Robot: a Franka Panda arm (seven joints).
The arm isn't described. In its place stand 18 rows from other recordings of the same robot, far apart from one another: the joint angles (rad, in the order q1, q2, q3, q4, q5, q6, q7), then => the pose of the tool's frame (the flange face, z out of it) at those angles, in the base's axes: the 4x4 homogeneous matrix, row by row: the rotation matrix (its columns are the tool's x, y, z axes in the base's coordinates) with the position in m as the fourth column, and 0 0 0 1 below.
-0.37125 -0.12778 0.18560 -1.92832 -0.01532 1.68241 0.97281 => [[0.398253, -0.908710, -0.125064, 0.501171], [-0.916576, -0.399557, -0.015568, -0.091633], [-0.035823, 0.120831, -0.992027, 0.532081], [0, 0, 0, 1]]
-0.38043 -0.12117 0.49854 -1.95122 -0.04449 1.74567 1.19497 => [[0.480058, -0.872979, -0.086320, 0.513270], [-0.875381, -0.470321, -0.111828, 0.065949], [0.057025, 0.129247, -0.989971, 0.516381], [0, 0, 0, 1]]
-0.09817 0.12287 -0.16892 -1.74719 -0.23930 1.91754 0.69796 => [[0.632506, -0.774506, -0.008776, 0.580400], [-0.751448, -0.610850, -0.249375, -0.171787], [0.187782, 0.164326, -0.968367, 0.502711], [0, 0, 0, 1]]
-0.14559 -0.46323 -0.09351 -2.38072 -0.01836 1.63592 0.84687 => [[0.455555, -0.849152, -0.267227, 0.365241], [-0.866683, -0.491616, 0.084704, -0.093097], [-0.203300, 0.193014, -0.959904, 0.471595], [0, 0, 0, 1]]
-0.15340 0.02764 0.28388 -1.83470 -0.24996 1.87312 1.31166 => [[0.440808, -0.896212, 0.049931, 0.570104], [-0.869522, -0.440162, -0.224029, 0.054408], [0.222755, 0.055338, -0.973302, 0.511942], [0, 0, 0, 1]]
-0.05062 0.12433 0.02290 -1.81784 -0.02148 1.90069 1.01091 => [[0.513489, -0.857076, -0.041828, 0.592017], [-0.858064, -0.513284, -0.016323, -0.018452], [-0.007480, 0.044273, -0.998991, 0.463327], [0, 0, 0, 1]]
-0.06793 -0.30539 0.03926 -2.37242 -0.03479 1.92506 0.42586 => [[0.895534, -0.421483, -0.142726, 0.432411], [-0.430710, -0.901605, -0.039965, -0.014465], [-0.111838, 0.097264, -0.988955, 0.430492], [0, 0, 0, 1]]
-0.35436 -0.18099 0.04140 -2.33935 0.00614 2.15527 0.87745 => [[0.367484, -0.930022, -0.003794, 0.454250], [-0.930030, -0.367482, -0.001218, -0.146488], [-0.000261, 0.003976, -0.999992, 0.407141], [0, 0, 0, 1]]
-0.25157 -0.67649 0.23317 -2.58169 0.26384 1.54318 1.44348 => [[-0.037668, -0.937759, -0.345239, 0.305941], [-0.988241, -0.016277, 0.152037, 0.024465], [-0.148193, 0.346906, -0.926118, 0.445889], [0, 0, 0, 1]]
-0.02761 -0.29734 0.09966 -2.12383 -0.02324 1.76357 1.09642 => [[0.520054, -0.851985, -0.060542, 0.458755], [-0.853974, -0.517282, -0.056104, 0.034783], [0.016483, 0.080879, -0.996588, 0.529040], [0, 0, 0, 1]]
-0.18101 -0.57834 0.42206 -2.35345 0.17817 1.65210 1.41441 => [[0.285819, -0.946618, -0.149068, 0.355233], [-0.957884, -0.277728, -0.072977, 0.123020], [0.027681, 0.163648, -0.986130, 0.506408], [0, 0, 0, 1]]
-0.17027 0.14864 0.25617 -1.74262 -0.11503 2.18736 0.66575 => [[0.817073, -0.491219, 0.301821, 0.632151], [-0.505996, -0.861906, -0.032964, 0.041586], [0.276334, -0.125786, -0.952795, 0.516943], [0, 0, 0, 1]]
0.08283 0.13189 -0.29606 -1.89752 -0.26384 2.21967 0.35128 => [[0.894032, -0.421770, 0.151051, 0.596353], [-0.369919, -0.885178, -0.282171, -0.131355], [0.252718, 0.196394, -0.947398, 0.455649], [0, 0, 0, 1]]
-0.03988 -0.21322 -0.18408 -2.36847 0.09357 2.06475 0.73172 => [[0.537149, -0.841116, -0.063200, 0.447354], [-0.830040, -0.540426, 0.137743, -0.097632], [-0.150012, -0.021530, -0.988450, 0.400453], [0, 0, 0, 1]]
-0.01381 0.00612 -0.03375 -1.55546 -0.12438 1.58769 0.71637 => [[0.721435, -0.692191, 0.020103, 0.557160], [-0.685050, -0.717632, -0.125344, -0.039559], [0.101189, 0.076656, -0.991910, 0.630678], [0, 0, 0, 1]]
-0.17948 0.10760 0.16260 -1.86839 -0.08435 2.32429 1.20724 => [[0.348345, -0.872442, 0.342785, 0.620247], [-0.920390, -0.387627, -0.051254, -0.015331], [0.177589, -0.297642, -0.938015, 0.493102], [0, 0, 0, 1]]
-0.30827 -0.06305 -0.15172 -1.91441 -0.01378 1.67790 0.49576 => [[0.568161, -0.807762, -0.157206, 0.467021], [-0.809008, -0.583246, 0.073005, -0.234531], [-0.150661, 0.085703, -0.984864, 0.505544], [0, 0, 0, 1]]
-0.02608 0.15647 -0.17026 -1.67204 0.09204 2.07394 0.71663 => [[0.569856, -0.782133, 0.252057, 0.624053], [-0.809199, -0.587500, 0.006442, -0.112605], [0.143044, -0.207635, -0.967691, 0.533205], [0, 0, 0, 1]]
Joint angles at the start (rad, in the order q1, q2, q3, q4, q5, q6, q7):
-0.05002 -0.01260 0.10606 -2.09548 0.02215 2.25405 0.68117
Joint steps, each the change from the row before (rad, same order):
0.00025 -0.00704 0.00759 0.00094 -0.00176 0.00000 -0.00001
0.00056 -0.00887 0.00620 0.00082 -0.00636 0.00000 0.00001
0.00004 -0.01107 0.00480 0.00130 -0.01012 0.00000 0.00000
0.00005 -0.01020 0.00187 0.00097 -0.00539 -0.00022 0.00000
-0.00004 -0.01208 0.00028 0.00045 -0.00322 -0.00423 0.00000
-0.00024 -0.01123 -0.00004 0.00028 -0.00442 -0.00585 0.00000
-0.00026 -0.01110 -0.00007 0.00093 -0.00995 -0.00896 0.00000
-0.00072 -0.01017 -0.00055 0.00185 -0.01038 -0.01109 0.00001
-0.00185 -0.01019 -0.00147 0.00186 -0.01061 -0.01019 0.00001
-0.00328 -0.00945 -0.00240 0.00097 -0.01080 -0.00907 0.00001
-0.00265 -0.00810 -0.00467 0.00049 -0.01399 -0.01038 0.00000
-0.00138 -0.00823 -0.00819 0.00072 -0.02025 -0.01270 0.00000
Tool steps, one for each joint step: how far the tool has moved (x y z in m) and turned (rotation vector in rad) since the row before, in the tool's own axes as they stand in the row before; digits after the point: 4 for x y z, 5 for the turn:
-0.0028 -0.0035 -0.0043 0.00431 0.00655 -0.00911
-0.0024 -0.0030 -0.0053 0.00231 0.01041 -0.01097
-0.0016 -0.0022 -0.0068 0.00124 0.01477 -0.01147
-0.0006 -0.0009 -0.0062 0.00287 0.01167 -0.00551
-0.0005 0.0002 -0.0067 0.00206 0.00889 -0.00248
-0.0005 0.0006 -0.0060 -0.00035 0.00744 -0.00265
-0.0005 0.0009 -0.0059 -0.00541 0.00820 -0.00592
-0.0001 0.0014 -0.0056 -0.00719 0.00685 -0.00505
0.0007 0.0023 -0.0056 -0.00720 0.00793 -0.00297
0.0014 0.0035 -0.0048 -0.00806 0.00777 -0.00062
0.0018 0.0045 -0.0037 -0.01210 0.00684 -0.00073
0.0025 0.0059 -0.0035 -0.01758 0.00844 -0.00180

